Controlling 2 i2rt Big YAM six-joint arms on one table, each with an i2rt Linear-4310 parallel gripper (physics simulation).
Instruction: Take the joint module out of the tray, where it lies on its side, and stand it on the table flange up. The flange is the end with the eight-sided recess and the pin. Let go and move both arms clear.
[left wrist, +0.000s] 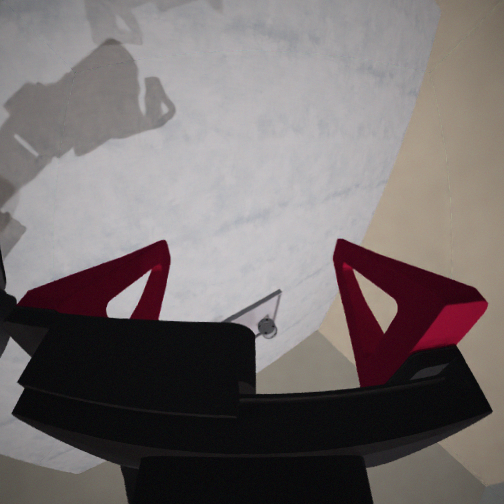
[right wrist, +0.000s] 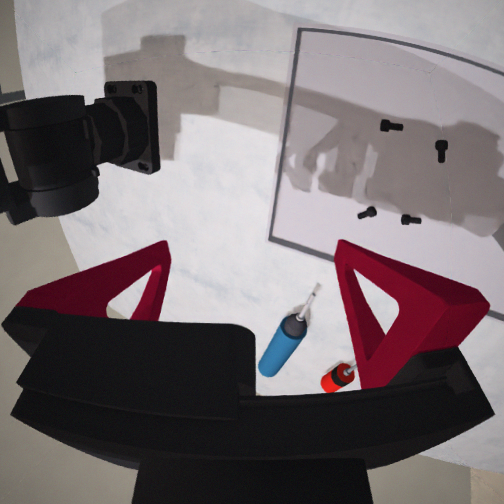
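The joint module is in neither view. My left gripper (left wrist: 251, 245) is open and empty, with its red fingers spread above the white table top near the table's right edge. My right gripper (right wrist: 252, 244) is open and empty above the table, just left of the grey tray (right wrist: 400, 165). The part of the tray in the right wrist view holds only several small black screws (right wrist: 391, 125). Arm shadows fall across the tray.
A blue-handled screwdriver (right wrist: 285, 345) and a smaller red-handled one (right wrist: 337, 377) lie on the table below the right fingers. A black arm part with a square plate (right wrist: 75, 150) stands at the left. A small grey plate with a ring (left wrist: 262, 320) lies under the left gripper.
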